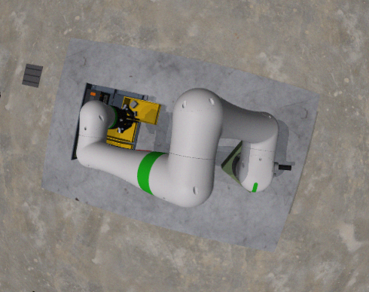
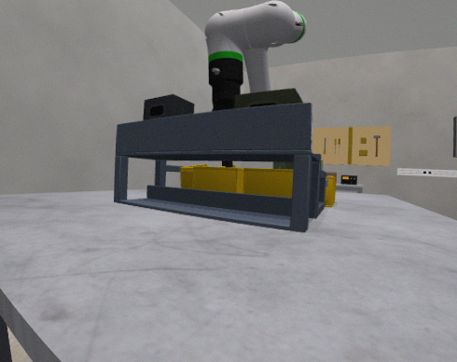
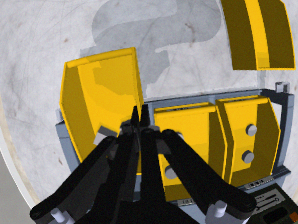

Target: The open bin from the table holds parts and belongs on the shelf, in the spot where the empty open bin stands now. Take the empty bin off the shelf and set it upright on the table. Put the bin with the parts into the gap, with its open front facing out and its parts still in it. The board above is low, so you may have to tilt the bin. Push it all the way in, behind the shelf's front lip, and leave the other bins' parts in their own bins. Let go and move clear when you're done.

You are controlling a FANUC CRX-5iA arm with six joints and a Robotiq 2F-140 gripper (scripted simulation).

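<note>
Right now my hand is 120 mm short of the dark shelf, 50 mm to the right of it and 30 mm above it. From my hand the other things lie so: black box 170 mm ahead, 80 mm to the right, 70 mm above; grey part 80 mm to the right, 70 mm below, 30 mm ahead.
</note>
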